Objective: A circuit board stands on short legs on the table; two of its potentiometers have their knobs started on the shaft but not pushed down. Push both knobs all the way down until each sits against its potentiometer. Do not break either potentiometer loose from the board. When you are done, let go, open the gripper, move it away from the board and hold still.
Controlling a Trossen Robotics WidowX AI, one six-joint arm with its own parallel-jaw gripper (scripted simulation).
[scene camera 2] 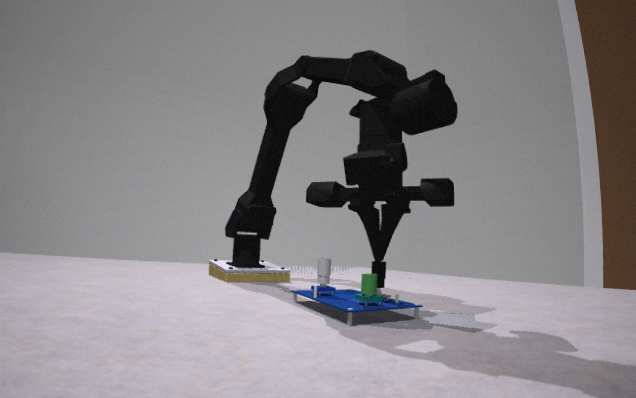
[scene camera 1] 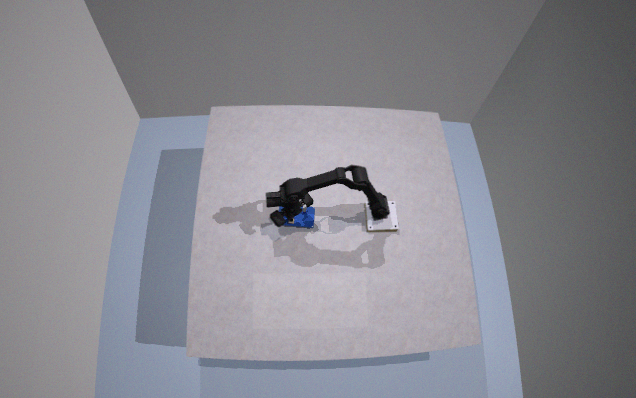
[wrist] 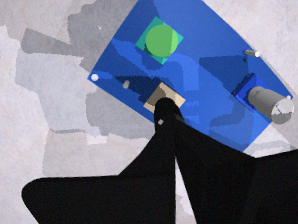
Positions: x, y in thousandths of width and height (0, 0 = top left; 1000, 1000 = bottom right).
Labels:
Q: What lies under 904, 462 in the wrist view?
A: A potentiometer knob.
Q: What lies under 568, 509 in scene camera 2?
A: My gripper.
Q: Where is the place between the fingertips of my gripper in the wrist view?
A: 576, 569

